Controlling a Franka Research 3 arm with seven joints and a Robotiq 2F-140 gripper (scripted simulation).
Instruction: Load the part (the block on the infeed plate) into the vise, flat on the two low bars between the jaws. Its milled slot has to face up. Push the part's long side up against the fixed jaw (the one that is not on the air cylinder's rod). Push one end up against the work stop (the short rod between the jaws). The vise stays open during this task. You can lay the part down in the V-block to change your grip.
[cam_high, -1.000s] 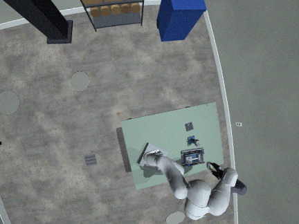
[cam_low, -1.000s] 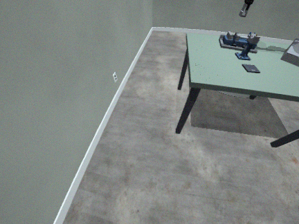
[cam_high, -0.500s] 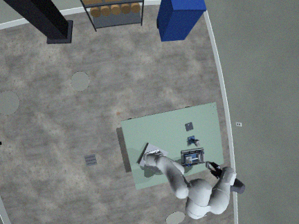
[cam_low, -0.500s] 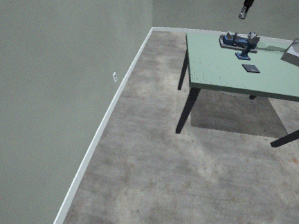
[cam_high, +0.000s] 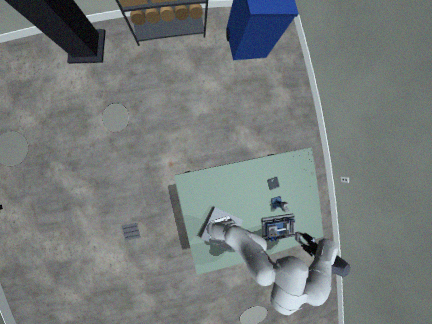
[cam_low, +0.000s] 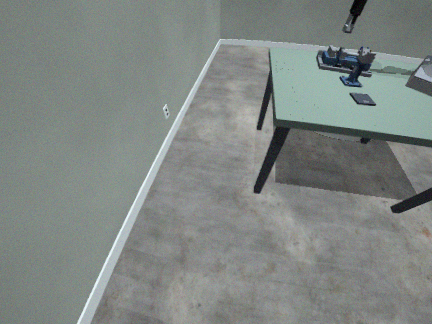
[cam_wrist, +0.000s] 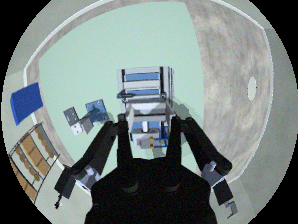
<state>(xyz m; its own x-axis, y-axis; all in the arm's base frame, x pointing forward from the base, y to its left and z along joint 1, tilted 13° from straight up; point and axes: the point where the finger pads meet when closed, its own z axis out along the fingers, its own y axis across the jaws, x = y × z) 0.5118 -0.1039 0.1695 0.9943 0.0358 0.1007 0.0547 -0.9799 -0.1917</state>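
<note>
My gripper is now 7 cm past the vise, 2 cm to the right of it and 18 cm above it. From my hand the other things lie so: part 2 cm below.
</note>
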